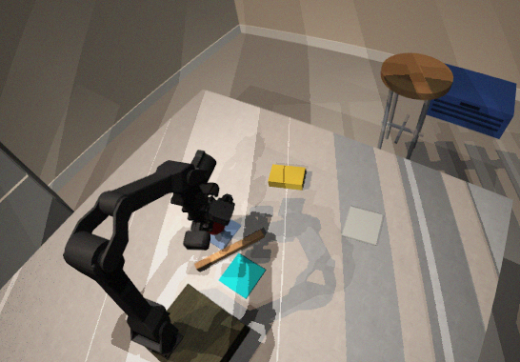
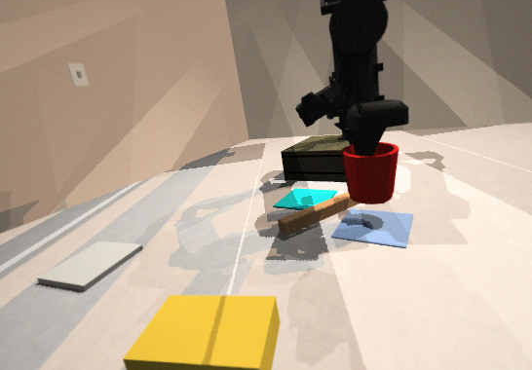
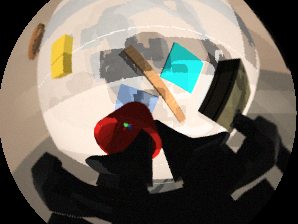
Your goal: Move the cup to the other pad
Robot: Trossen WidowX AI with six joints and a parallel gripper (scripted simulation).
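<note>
The green marble is 40 mm ahead of my gripper tip, 30 mm to the left of it and 20 mm below it. Round my gripper tip: light blue pad 30 mm ahead, 20 mm to the left, 90 mm below; wooden bar 10 mm behind, 50 mm to the right, 80 mm below; red cup 30 mm ahead, 10 mm to the left.
</note>
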